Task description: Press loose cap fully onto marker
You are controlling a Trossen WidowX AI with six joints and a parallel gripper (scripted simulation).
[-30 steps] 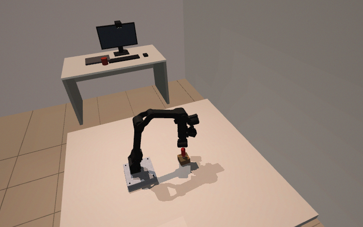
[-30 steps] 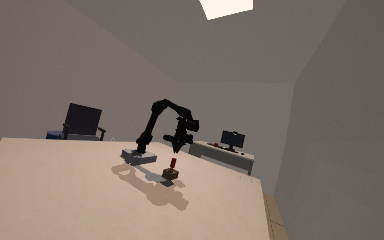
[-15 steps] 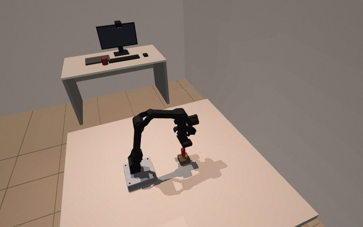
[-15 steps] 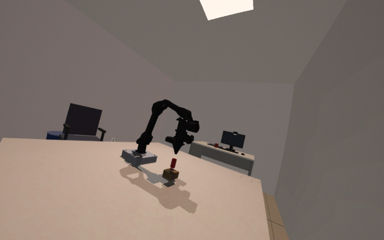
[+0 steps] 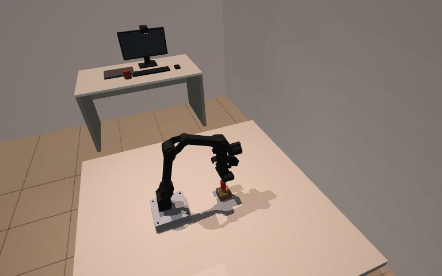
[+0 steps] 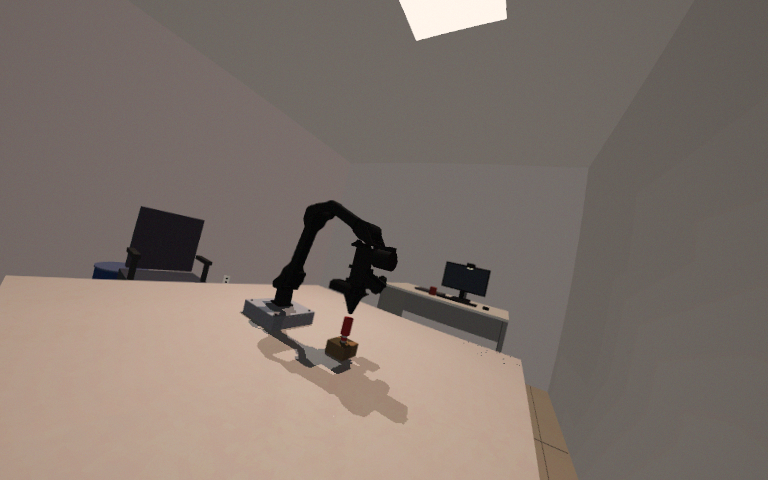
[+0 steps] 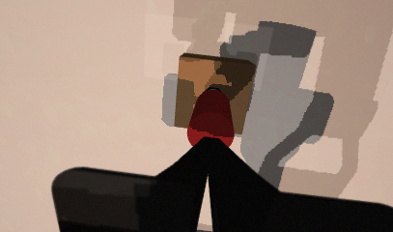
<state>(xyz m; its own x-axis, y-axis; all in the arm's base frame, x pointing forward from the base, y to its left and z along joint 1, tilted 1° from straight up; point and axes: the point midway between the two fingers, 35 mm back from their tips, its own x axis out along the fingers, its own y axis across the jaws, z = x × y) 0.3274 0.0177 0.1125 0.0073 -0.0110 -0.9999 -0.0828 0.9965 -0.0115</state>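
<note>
My gripper tip is now 40 mm above the red cap. Round my gripper tip: holder block: 110 mm below.
</note>
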